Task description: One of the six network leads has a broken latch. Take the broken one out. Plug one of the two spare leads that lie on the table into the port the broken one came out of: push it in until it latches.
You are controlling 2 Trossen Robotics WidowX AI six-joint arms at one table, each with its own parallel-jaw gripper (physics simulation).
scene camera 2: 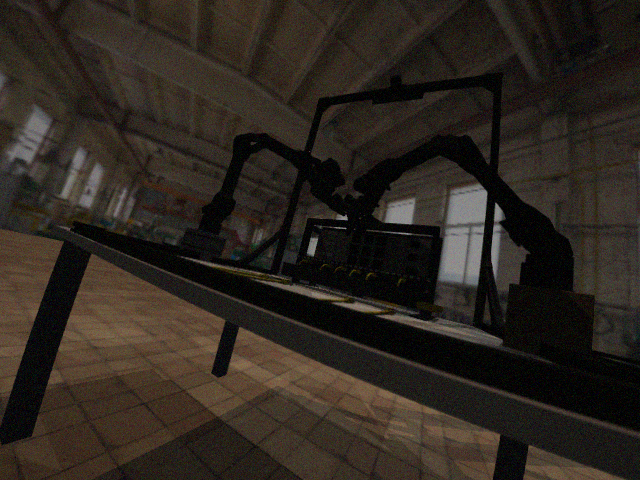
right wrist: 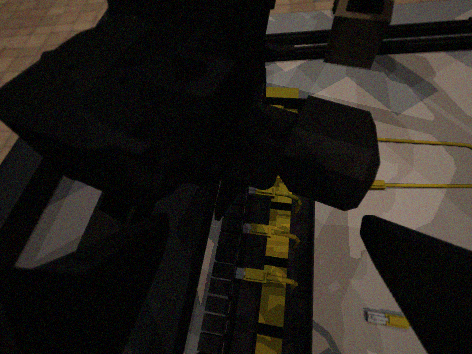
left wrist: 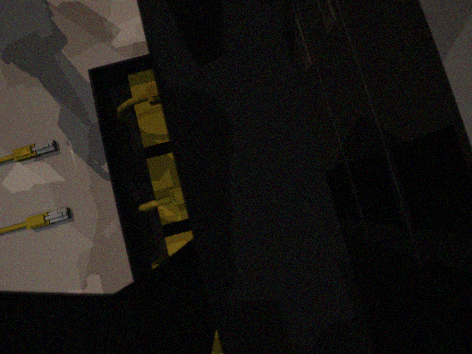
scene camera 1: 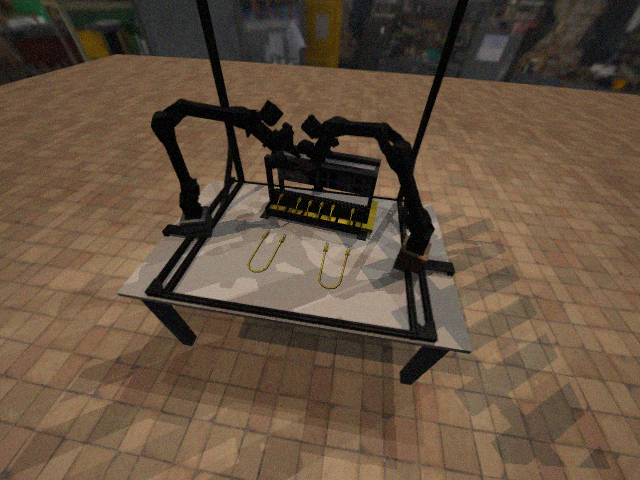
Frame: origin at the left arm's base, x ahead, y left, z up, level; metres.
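Where they show: left gripper, fingertip midpoint: [scene camera 2: 349, 236]; right gripper, fingertip midpoint: [scene camera 2: 340, 212] [right wrist: 264, 223] [scene camera 1: 297, 163]; left arm's base, link origin: [scene camera 2: 546, 292] [right wrist: 365, 3] [scene camera 1: 416, 247]; right arm's base, link origin: [scene camera 2: 207, 233] [scene camera 1: 193, 214].
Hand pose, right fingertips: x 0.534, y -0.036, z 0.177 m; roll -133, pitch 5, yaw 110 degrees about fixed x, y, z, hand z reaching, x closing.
Each offset is from my right fingertips to the top centre of the thing. "pt": to the spot under its first point.
A black rack [scene camera 1: 366, 164] [scene camera 2: 432, 233] holds a patch panel with a row of yellow network leads @[pt 0.022 m left, 0.004 m back, 0.194 m down] [scene camera 1: 297, 205] [right wrist: 270, 230] [left wrist: 154, 204] plugged in. My left gripper [scene camera 1: 317, 180] reaches down at the panel's front and is shut on the plug of one lead near the middle of the row. The grip itself is hidden in the dark, and I cannot tell which lead it is. My right gripper [scene camera 1: 290, 148] is open and empty, close beside it above the rack's left part. Two spare yellow leads @[pt 0.361 m left, 0.023 m back, 0.274 m down] [scene camera 1: 257, 271] @[pt 0.225 m left, 0.231 m back, 0.274 m down] [scene camera 1: 321, 267] lie bent in U shapes on the table, and one spare plug shows in the right wrist view [right wrist: 382, 317].
A black frame rail [scene camera 1: 294, 315] runs round the table top. Two tall black posts [scene camera 1: 218, 76] [scene camera 1: 437, 81] rise behind the rack. The arm bases stand at the left [scene camera 1: 191, 210] and right [scene camera 1: 418, 238] table edges.
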